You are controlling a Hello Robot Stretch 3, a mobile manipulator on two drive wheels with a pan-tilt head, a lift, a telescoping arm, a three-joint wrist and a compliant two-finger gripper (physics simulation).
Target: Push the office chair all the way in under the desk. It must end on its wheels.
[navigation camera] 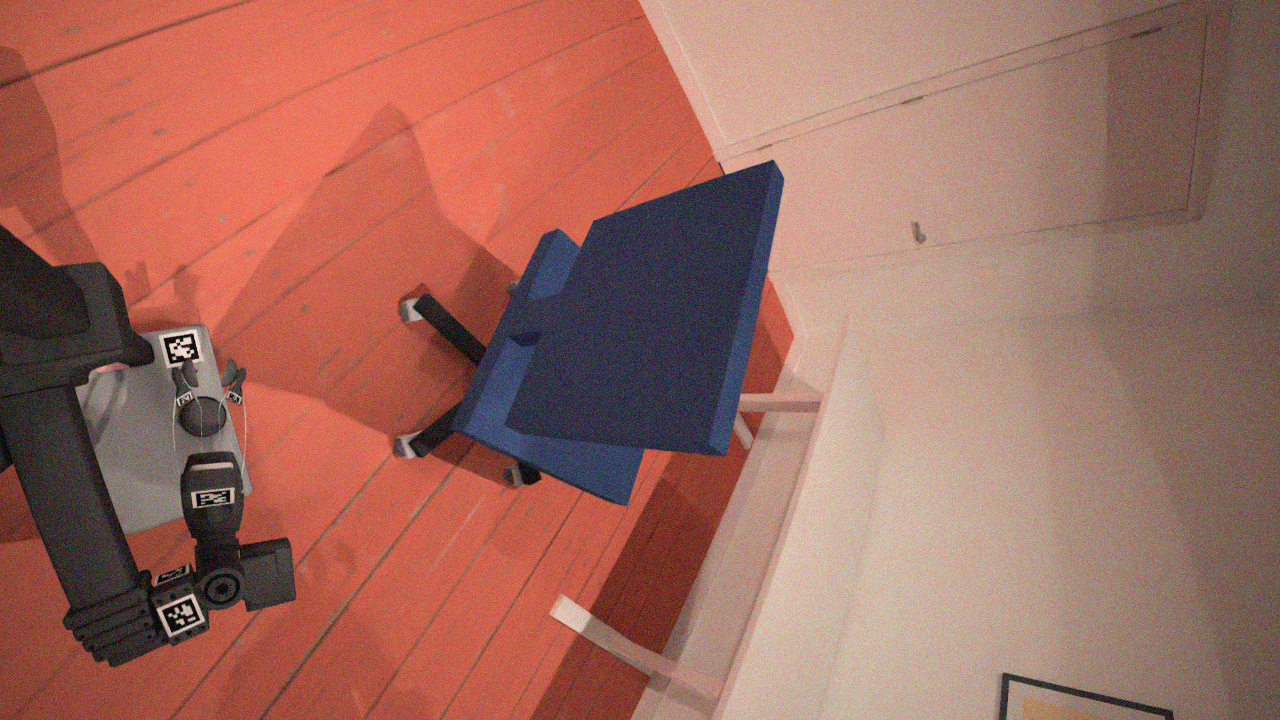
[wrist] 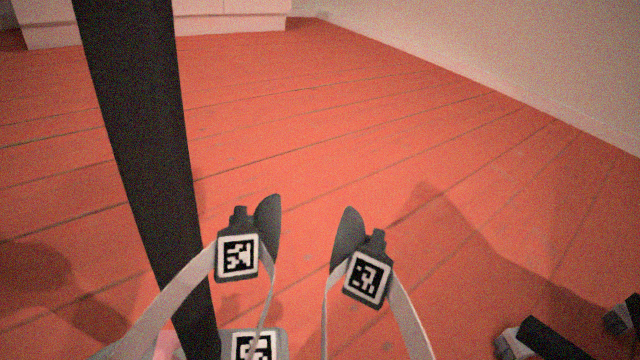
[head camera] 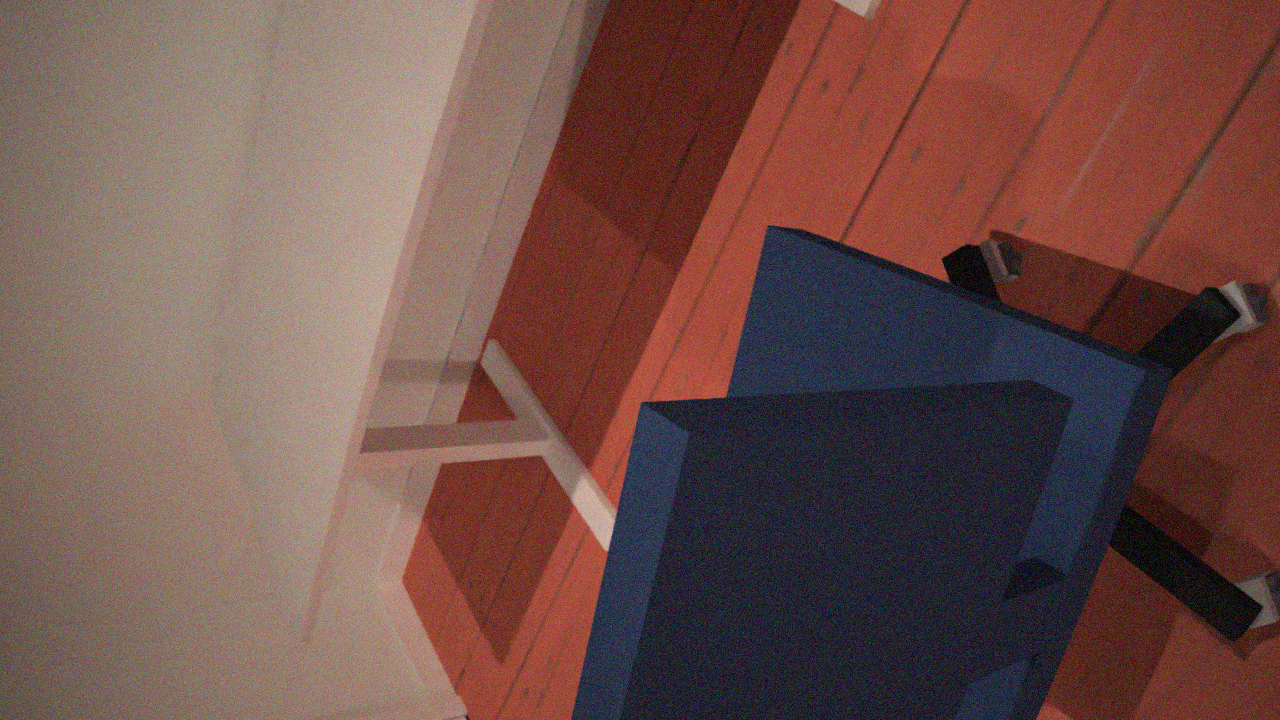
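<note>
The office chair (head camera: 859, 555) (navigation camera: 653, 313) has a blue seat and backrest and stands upright on its black wheeled base. Its seat front faces the white desk (head camera: 358, 223) (navigation camera: 819, 501), with a strip of floor visible between seat and desk. The backrest hides part of the seat and the end of one desk foot. In the wrist view, parts of the chair's base (wrist: 550, 337) show at the lower right. My gripper (navigation camera: 209, 371) (wrist: 309, 223) is open with nothing between its fingers. It hangs over my own base, apart from the chair.
One T-shaped desk leg (head camera: 456, 440) (navigation camera: 778, 402) is near the chair's backrest in view. The other desk leg (navigation camera: 626, 653) reaches out at the bottom. A door (navigation camera: 1029, 143) is in the wall beyond. A white cabinet (wrist: 230, 20) stands far off.
</note>
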